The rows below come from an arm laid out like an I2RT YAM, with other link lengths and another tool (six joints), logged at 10 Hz.
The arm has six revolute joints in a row. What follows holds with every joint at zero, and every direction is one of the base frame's.
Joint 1 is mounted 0.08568 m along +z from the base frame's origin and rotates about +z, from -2.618 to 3.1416 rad.
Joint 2 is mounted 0.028 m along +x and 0.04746 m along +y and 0.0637 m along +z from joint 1 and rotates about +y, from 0 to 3.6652 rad.
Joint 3 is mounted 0.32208 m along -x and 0.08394 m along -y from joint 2 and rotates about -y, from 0 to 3.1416 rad.
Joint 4 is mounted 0.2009 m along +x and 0.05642 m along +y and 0.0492 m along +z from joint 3 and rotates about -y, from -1.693 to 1.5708 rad.
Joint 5 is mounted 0.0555 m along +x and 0.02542 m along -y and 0.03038 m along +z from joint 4 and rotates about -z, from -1.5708 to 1.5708 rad.
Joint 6 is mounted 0.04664 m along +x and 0.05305 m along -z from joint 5 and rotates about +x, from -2.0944 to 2.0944 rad.
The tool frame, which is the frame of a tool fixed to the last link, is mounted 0.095 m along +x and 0.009 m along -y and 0.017 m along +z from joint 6; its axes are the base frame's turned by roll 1.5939, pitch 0.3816 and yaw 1.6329 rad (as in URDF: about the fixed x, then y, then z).
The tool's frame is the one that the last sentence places.
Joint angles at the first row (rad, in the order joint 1, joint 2, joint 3, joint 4, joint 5, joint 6):
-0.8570, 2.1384, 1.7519, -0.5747, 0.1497, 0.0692
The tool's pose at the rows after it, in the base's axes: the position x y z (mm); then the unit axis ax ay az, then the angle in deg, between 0 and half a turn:
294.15, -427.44, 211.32, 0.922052, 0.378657, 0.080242, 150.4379
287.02, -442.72, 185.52, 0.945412, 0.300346, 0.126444, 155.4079
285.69, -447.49, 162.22, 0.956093, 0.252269, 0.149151, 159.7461
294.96, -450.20, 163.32, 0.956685, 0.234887, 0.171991, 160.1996
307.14, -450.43, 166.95, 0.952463, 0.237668, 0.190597, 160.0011
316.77, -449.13, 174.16, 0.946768, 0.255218, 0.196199, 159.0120
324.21, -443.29, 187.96, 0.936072, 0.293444, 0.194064, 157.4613
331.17, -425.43, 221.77, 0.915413, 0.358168, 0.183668, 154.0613
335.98, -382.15, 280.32, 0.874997, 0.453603, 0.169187, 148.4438
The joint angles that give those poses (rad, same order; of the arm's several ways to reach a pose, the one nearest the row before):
-0.9218, 2.2025, 1.8378, -0.6594, 0.0387, 0.2569
-0.9714, 2.2868, 1.9152, -0.7139, -0.0532, 0.3939
-0.9909, 2.3520, 1.9621, -0.7525, -0.1062, 0.4816
-0.9878, 2.3749, 2.0136, -0.7700, -0.1421, 0.5278
-0.9768, 2.3886, 2.0533, -0.7765, -0.1711, 0.5400
-0.9627, 2.3882, 2.0784, -0.7810, -0.1764, 0.5205
-0.9459, 2.3634, 2.0811, -0.7864, -0.1734, 0.4587
-0.9127, 2.2791, 2.0465, -0.7891, -0.1520, 0.3538
-0.8478, 2.1052, 1.9503, -0.7819, -0.1188, 0.2070

